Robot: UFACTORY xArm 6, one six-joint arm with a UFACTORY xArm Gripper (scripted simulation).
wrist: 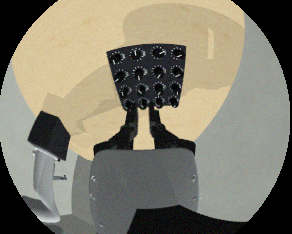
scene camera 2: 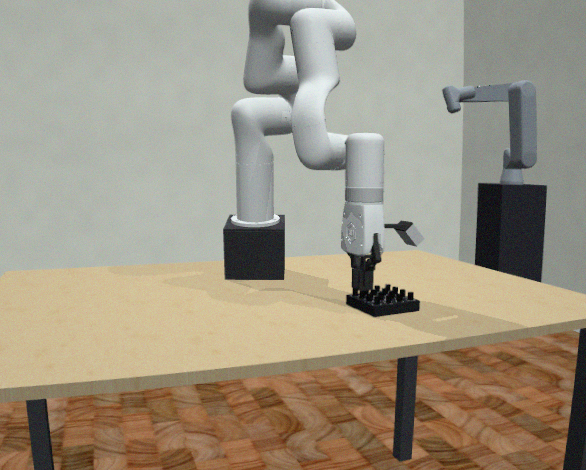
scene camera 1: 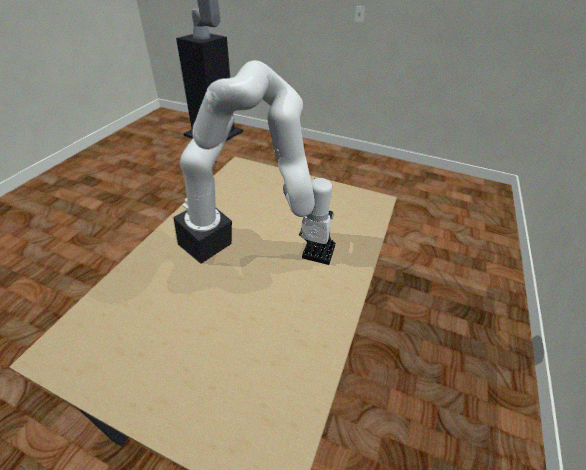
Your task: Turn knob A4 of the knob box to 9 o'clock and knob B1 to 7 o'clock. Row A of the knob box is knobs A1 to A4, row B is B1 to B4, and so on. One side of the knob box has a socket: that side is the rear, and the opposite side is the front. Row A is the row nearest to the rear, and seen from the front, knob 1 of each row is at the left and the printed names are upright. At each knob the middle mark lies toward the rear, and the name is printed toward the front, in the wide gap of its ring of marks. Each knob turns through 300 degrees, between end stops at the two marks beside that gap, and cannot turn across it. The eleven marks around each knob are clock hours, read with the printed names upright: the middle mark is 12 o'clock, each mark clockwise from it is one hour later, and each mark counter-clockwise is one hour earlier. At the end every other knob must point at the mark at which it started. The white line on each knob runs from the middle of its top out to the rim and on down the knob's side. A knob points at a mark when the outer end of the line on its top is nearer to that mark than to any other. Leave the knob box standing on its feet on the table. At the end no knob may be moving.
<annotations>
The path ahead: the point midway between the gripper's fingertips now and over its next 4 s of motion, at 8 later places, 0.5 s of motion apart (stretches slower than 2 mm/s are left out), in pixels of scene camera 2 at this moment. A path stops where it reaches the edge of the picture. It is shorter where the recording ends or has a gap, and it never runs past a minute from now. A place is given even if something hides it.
My gripper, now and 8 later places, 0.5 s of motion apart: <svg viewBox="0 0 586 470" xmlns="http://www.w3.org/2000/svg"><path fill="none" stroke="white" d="M362 288L362 292L362 294L362 289L362 277L362 275L362 272L362 269L362 267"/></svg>
</annotations>
